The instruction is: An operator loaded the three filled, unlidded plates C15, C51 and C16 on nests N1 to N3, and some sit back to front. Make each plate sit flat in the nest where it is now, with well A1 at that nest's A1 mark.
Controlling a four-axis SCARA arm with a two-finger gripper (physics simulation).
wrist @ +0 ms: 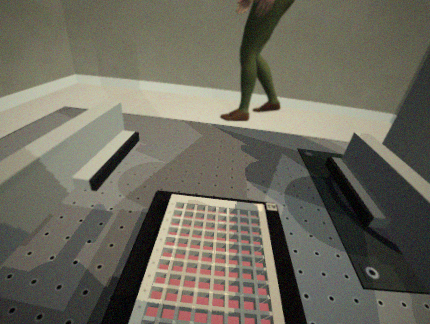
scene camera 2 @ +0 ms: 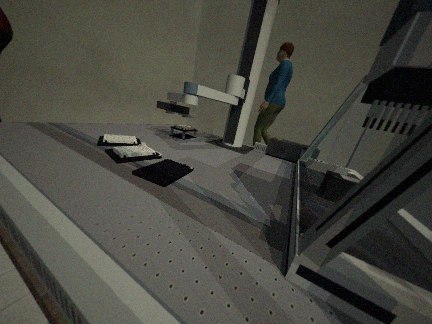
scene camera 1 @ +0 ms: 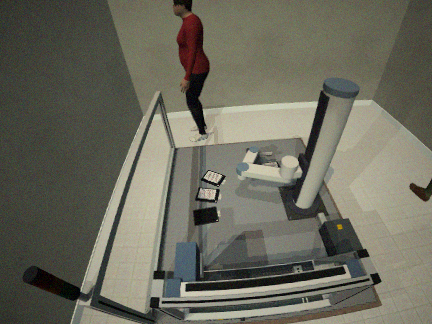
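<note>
A white plate with red wells [scene camera 1: 271, 164] [scene camera 2: 184, 127] [wrist: 212, 260] lies in a black nest [wrist: 282, 260] near the arm. A small white tag [wrist: 271, 206] is at this nest's far right corner in the wrist view; the plate's own lettering is unreadable. Two more white plates, one [scene camera 1: 214, 177] [scene camera 2: 120, 139] farther back and one [scene camera 1: 207, 194] [scene camera 2: 135, 151] beside it, lie in black nests in the left row. Their lettering is too small to read. Which plate is which cannot be told. My gripper [wrist: 234, 133] is open and empty, above and beyond the plate near the arm.
A bare black nest [scene camera 1: 206, 216] [scene camera 2: 164, 171] ends the row. The arm's column [scene camera 1: 325, 150] [scene camera 2: 247, 75] stands on a dark base plate [wrist: 395, 272]. A blue block [scene camera 1: 186, 260] and a dark box [scene camera 1: 340, 237] stand nearer the front frame. People [scene camera 1: 192, 50] [scene camera 2: 280, 82] [wrist: 255, 60] stand beyond the table.
</note>
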